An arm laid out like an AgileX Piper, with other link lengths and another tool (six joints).
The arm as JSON. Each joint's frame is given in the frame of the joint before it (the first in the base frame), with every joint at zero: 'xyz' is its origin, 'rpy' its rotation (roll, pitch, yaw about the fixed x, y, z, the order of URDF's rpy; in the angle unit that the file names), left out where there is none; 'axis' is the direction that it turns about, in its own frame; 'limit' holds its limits. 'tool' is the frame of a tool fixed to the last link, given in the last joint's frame.
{
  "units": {
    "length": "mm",
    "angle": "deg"
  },
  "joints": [
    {
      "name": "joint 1",
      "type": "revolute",
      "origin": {
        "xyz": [
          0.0,
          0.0,
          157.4
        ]
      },
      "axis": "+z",
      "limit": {
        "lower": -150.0,
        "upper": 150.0
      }
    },
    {
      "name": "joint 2",
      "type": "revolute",
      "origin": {
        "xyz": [
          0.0,
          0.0,
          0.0
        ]
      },
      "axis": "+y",
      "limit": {
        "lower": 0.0,
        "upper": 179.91
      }
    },
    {
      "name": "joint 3",
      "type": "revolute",
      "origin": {
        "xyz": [
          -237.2,
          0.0,
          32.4
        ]
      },
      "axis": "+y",
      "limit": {
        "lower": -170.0,
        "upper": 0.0
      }
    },
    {
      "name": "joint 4",
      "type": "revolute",
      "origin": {
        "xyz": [
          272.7,
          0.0,
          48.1
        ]
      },
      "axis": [
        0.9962,
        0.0,
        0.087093
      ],
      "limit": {
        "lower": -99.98,
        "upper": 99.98
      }
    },
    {
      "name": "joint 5",
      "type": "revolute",
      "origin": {
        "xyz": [
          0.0,
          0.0,
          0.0
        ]
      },
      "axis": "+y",
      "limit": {
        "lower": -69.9,
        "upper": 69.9
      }
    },
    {
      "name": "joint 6",
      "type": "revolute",
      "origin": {
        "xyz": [
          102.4,
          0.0,
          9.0
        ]
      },
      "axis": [
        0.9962,
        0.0,
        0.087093
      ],
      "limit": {
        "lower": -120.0,
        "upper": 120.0
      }
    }
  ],
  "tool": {
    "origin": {
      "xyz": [
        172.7,
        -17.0,
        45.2
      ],
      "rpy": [
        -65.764,
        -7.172,
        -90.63
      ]
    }
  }
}
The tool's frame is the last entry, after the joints.
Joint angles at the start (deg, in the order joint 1, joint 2, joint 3, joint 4, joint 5, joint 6):
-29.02, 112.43, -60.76, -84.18, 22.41, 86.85
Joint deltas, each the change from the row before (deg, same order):
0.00, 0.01, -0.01, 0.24, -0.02, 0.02
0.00, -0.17, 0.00, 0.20, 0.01, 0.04
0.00, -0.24, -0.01, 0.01, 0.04, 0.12
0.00, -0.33, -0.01, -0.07, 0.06, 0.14
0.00, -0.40, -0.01, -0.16, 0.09, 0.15
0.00, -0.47, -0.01, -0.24, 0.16, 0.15
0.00, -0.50, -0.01, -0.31, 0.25, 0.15
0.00, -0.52, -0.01, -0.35, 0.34, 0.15
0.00, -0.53, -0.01, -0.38, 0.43, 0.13
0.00, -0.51, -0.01, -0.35, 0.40, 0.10
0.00, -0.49, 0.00, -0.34, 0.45, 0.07
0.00, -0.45, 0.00, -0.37, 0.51, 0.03
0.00, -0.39, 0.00, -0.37, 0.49, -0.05
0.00, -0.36, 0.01, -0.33, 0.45, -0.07
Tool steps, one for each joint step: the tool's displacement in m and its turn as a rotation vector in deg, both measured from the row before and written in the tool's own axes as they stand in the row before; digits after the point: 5 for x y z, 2 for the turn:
-0.00007, 0.00050, -0.00008, -0.09, 0.05, 0.24
0.00050, -0.00105, -0.00044, 0.08, 0.10, 0.27
0.00084, -0.00211, -0.00049, 0.22, 0.12, 0.19
0.00115, -0.00305, -0.00064, 0.33, 0.14, 0.17
0.00145, -0.00383, -0.00075, 0.42, 0.17, 0.11
0.00195, -0.00457, -0.00088, 0.51, 0.23, 0.04
0.00246, -0.00492, -0.00095, 0.55, 0.30, -0.04
0.00296, -0.00513, -0.00101, 0.57, 0.38, -0.09
0.00343, -0.00523, -0.00105, 0.57, 0.46, -0.16
0.00326, -0.00502, -0.00100, 0.55, 0.42, -0.16
0.00346, -0.00472, -0.00100, 0.51, 0.46, -0.20
0.00365, -0.00442, -0.00092, 0.48, 0.49, -0.30
0.00339, -0.00394, -0.00078, 0.43, 0.44, -0.38
0.00313, -0.00352, -0.00073, 0.38, 0.40, -0.37

